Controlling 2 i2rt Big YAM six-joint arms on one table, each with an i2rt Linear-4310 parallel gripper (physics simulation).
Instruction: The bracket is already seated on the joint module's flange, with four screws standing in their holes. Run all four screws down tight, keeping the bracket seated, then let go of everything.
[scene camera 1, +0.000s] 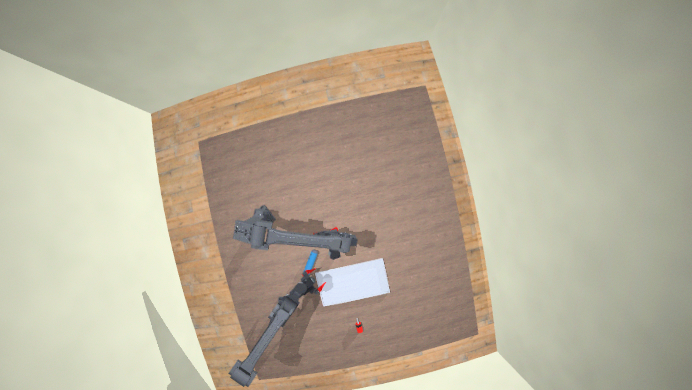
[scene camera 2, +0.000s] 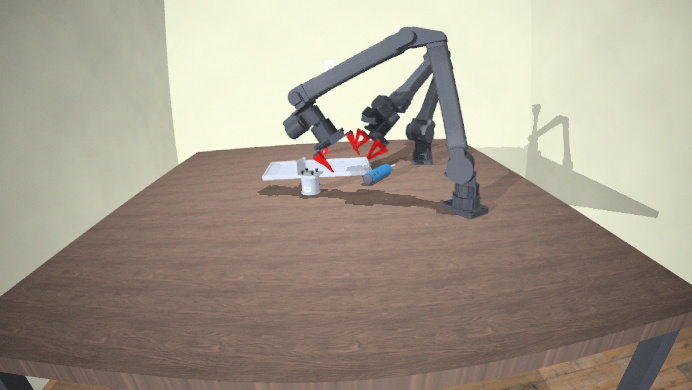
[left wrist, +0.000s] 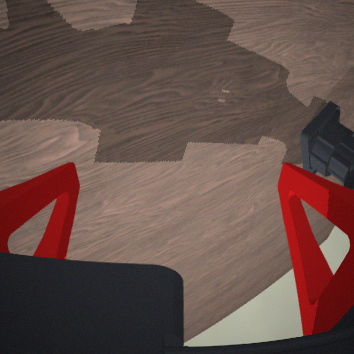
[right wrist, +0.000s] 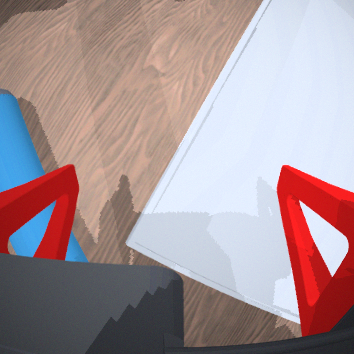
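Where they show: left gripper, fingertip midpoint: (scene camera 1: 320, 234) (scene camera 2: 346, 163) (left wrist: 178, 173); right gripper, fingertip midpoint: (scene camera 1: 320, 275) (scene camera 2: 360, 153) (right wrist: 177, 175); left arm's base, origin of the base link: (scene camera 1: 265, 216) (scene camera 2: 465, 209) (left wrist: 317, 138); right arm's base, origin of the base link: (scene camera 2: 422, 161).
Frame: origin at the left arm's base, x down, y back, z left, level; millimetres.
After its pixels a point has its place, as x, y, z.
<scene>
The white joint module (scene camera 2: 310, 186) @(-29, -313, -384) stands on the table in front of the tray, with the grey bracket (scene camera 2: 303, 168) @(-77, -310, -441) on its flange and small dark screws (scene camera 2: 310, 170) @(-66, -286, -439) standing in it. My left gripper (scene camera 2: 323, 156) hangs open and empty just above and to the right of the bracket. It is empty in the left wrist view (left wrist: 177, 168) too. My right gripper (scene camera 2: 365, 145) @(-84, -62, -482) is open and empty above the tray's corner, as the right wrist view (right wrist: 175, 170) also shows. The blue screwdriver (scene camera 2: 377, 174) @(-32, -67, -364) lies on the table beside it, free of the fingers (right wrist: 17, 165) (scene camera 1: 311, 260).
A flat white tray (scene camera 1: 354, 282) @(-4, -170, -664) lies right of my right gripper (scene camera 1: 315, 279) @(-84, -62, -482). A small red tool (scene camera 1: 359, 326) @(-33, -17, -901) lies below the tray. My left arm's wrist (scene camera 1: 340, 241) @(-363, -323, -366) hides the module from above. A dark block (left wrist: 326, 147) @(-37, -23, -34) shows at the right of the left wrist view.
</scene>
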